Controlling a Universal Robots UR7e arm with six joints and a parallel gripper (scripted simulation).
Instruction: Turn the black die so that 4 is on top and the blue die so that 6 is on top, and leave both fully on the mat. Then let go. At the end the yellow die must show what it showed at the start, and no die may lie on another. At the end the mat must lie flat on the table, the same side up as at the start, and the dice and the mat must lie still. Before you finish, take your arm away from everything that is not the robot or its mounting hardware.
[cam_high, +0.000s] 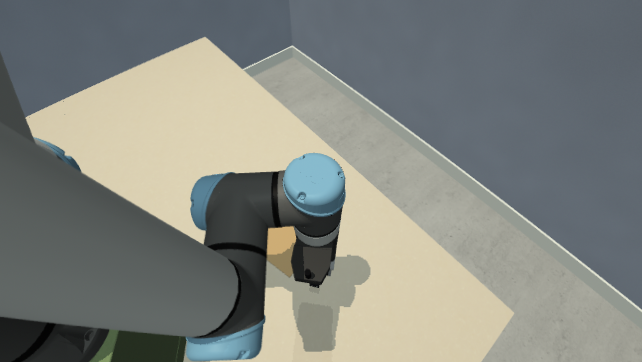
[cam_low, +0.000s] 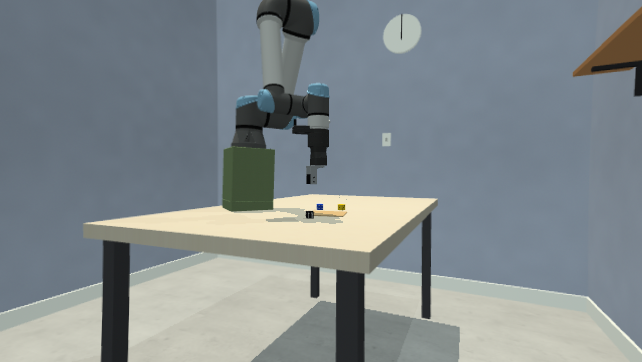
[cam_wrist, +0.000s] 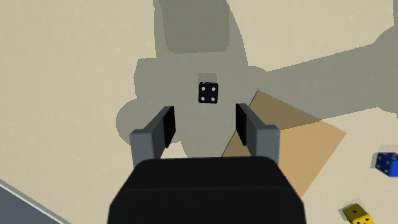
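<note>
My gripper is now 13 cm above the black die. Round my hand: tan mat 14 cm below, 13 cm to the left, 1 cm behind; blue die 25 cm to the left, 13 cm below, 11 cm behind; yellow die 29 cm to the left, 13 cm below, 3 cm behind.
</note>
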